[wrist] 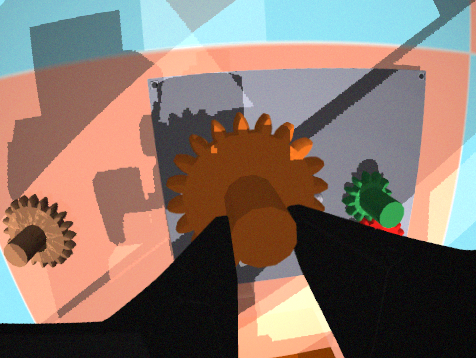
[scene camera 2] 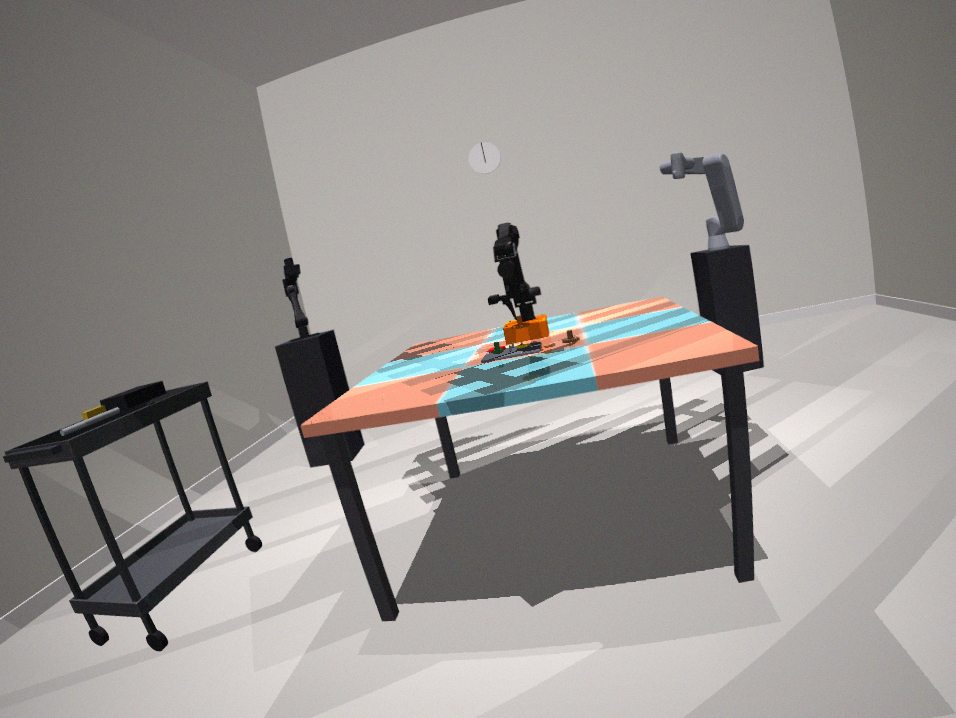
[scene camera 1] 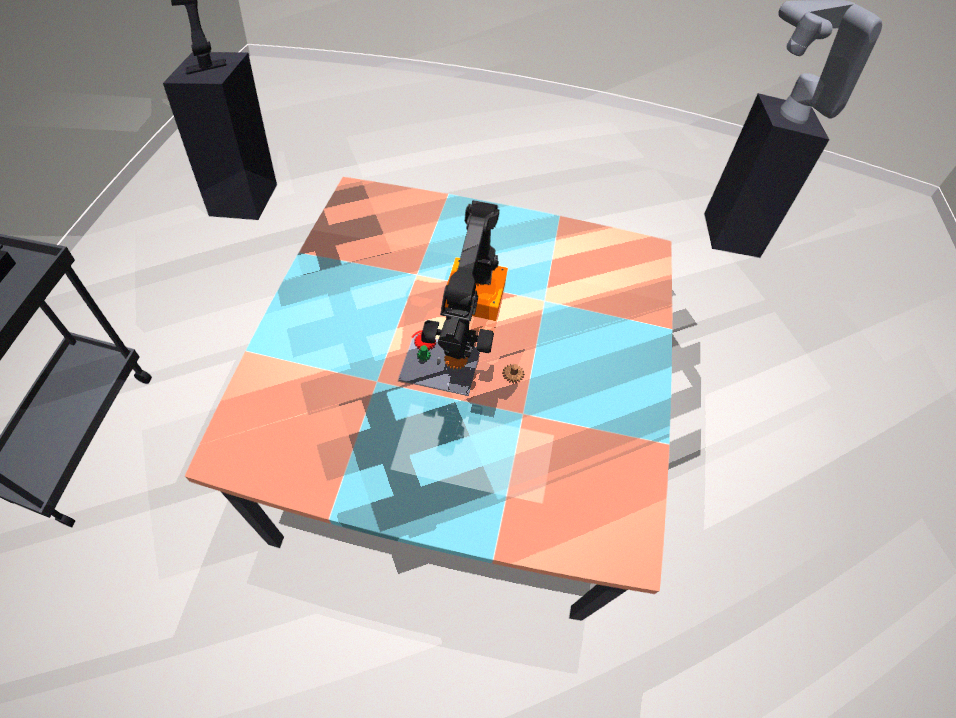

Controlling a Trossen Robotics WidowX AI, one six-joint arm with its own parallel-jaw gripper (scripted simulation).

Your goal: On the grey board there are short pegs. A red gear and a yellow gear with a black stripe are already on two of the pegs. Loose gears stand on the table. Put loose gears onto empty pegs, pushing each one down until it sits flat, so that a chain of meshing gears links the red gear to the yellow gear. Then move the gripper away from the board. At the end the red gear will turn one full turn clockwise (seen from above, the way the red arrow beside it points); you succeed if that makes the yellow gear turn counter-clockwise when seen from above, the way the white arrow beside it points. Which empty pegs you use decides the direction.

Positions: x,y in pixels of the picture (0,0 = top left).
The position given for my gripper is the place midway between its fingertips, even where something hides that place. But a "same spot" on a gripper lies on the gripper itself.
my gripper: wrist 258,223; scene camera 2; scene camera 1
same spot on my gripper: [scene camera 1: 484,340] = [scene camera 2: 532,288]
